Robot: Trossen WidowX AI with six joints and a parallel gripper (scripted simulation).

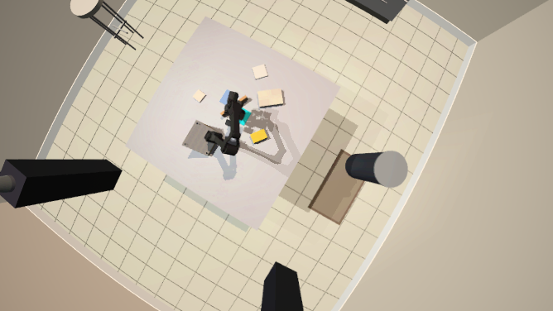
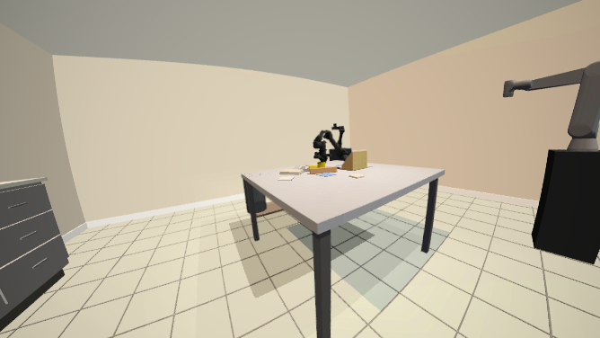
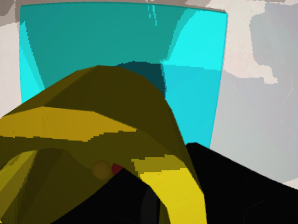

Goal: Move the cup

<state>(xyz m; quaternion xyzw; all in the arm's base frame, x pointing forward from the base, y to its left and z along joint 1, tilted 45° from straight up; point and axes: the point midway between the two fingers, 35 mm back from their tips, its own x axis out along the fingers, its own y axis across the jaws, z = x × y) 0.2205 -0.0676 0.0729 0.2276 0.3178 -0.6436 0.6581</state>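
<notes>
My gripper tip is now 20 mm short of the yellow cup. Round my gripper tip: red marble (20 mm to the left, 20 mm below, 20 mm ahead); then cyan pad (60 mm below, 30 mm ahead); then pale blue pad (150 mm to the left, 100 mm ahead, 60 mm below).
</notes>
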